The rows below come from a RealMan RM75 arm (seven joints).
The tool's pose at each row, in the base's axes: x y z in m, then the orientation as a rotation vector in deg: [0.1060 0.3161 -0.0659 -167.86 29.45 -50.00]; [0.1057 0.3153 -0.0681 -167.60 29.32 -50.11]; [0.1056 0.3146 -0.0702 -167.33 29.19 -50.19]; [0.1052 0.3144 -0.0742 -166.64 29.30 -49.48]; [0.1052 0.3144 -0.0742 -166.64 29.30 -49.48]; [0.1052 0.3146 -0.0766 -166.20 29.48 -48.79]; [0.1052 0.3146 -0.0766 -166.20 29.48 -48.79]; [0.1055 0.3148 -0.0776 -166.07 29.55 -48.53]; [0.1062 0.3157 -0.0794 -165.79 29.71 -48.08]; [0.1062 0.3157 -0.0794 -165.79 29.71 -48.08]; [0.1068 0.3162 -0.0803 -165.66 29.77 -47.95]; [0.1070 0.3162 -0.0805 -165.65 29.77 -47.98]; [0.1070 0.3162 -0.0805 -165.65 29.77 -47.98]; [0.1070 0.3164 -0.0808 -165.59 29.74 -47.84]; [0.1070 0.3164 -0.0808 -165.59 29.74 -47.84]
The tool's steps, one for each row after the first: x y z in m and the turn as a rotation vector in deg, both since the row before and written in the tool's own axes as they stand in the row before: [-0.0011 0.0011 0.0017 0.26 0.07 0.01]; [-0.0010 0.0010 0.0017 0.27 0.05 0.02]; [-0.0024 0.0009 0.0031 0.69 -0.44 0.39]; [0.0000 0.0000 0.0000 0.00 0.00 0.00]; [-0.0013 0.0002 0.0020 0.44 -0.43 0.33]; [0.0000 0.0000 0.0000 0.00 0.00 0.00]; [-0.0003 -0.0001 0.0010 0.13 -0.17 0.11]; [-0.0007 -0.0008 0.0019 0.26 -0.28 0.24]; [0.0000 0.0000 0.0000 0.00 0.00 0.00]; [-0.0002 -0.0005 0.0011 0.12 -0.08 0.09]; [0.0001 0.0000 0.0003 0.00 0.02 0.00]; [0.0000 0.0000 0.0000 0.00 0.00 0.00]; [-0.0002 -0.0001 0.0003 0.08 -0.09 0.02]; [0.0000 0.0000 0.0000 0.00 0.00 0.00]
